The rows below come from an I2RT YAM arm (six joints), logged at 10 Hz.
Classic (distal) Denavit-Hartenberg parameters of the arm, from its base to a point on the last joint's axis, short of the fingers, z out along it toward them. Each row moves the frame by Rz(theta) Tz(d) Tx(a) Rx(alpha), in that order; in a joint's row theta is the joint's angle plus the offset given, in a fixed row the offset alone. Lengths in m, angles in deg.
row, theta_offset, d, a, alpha
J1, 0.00, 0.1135, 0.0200, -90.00
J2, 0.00, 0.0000, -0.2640, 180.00
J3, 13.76, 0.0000, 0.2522, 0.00
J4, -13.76, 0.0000, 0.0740, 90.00
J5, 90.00, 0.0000, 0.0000, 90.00
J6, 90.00, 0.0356, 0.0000, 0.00
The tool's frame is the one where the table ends.
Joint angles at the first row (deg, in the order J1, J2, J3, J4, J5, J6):
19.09 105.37 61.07 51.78 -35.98 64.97
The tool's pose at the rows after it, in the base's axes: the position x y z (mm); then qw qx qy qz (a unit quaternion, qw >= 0):
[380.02 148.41 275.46 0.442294 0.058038 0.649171 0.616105]
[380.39 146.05 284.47 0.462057 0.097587 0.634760 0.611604]
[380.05 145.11 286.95 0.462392 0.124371 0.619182 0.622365]
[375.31 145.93 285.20 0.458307 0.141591 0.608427 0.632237]
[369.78 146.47 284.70 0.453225 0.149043 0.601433 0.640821]
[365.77 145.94 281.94 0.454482 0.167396 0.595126 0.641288]
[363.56 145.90 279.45 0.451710 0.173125 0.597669 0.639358]
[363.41 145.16 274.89 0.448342 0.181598 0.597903 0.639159]
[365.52 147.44 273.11 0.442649 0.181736 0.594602 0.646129]
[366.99 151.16 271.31 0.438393 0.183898 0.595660 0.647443]
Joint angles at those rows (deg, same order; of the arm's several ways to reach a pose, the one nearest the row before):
18.83 102.95 62.43 50.52 -30.00 64.48
18.90 102.00 62.94 50.19 -24.87 66.40
18.97 101.92 62.74 51.84 -22.55 69.67
19.43 101.45 61.26 53.79 -20.98 72.11
19.82 100.69 59.85 55.18 -20.39 73.74
20.13 100.13 58.42 56.07 -18.29 74.98
20.27 99.78 57.66 55.83 -17.84 75.19
20.22 100.06 57.02 56.31 -17.39 75.88
20.39 100.98 57.44 57.31 -17.71 76.85
20.85 101.64 57.92 57.22 -17.43 77.17

